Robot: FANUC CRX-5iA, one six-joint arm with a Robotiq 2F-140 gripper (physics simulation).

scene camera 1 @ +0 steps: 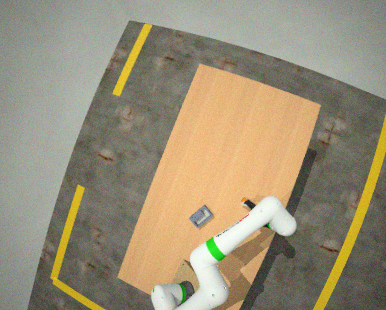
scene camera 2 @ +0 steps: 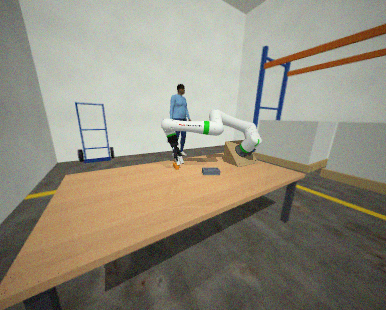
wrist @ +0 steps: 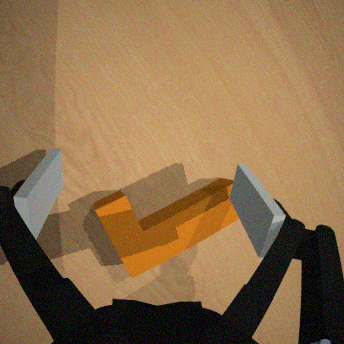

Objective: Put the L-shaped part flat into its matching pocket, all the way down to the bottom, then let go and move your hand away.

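The orange L-shaped part lies on the table. In the wrist view its short leg points up at the left and its long leg runs up to the right. My gripper is wide open above the part, with nothing held. The right fingertip covers the end of the long leg in the wrist view; the left fingertip is well clear of the short leg. The grey-blue block with the pale L-shaped pocket stands apart from the part, and its pocket holds no orange part.
The wooden table carries the part, the block and the arm's wooden base. Shadows of the arm and fingers fall around the part. A person, a blue hand truck and a rack with a blue post stand beyond the table.
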